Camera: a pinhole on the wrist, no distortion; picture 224 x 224 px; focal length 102.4 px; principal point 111.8 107.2 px. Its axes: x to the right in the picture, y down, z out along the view. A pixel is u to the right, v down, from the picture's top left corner.
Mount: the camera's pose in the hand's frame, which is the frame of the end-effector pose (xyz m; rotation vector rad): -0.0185 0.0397 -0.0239 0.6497 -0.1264 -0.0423
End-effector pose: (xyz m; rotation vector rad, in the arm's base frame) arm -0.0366 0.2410 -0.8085 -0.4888 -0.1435 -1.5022
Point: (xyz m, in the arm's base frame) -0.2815 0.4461 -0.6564
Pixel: 87 69
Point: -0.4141 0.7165 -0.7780
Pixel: 22 52
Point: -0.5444 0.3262 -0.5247
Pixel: 127 38
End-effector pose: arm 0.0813 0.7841 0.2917 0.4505 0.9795 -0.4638
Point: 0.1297 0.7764 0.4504
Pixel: 43 183
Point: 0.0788 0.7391 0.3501
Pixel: 100 98
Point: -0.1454 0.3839 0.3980
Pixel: 97 35
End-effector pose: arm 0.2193 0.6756 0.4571 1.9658 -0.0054 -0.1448
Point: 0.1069 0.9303 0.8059
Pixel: behind the camera
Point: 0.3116 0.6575 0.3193
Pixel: 216 56
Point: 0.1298 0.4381 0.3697
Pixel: 107 167
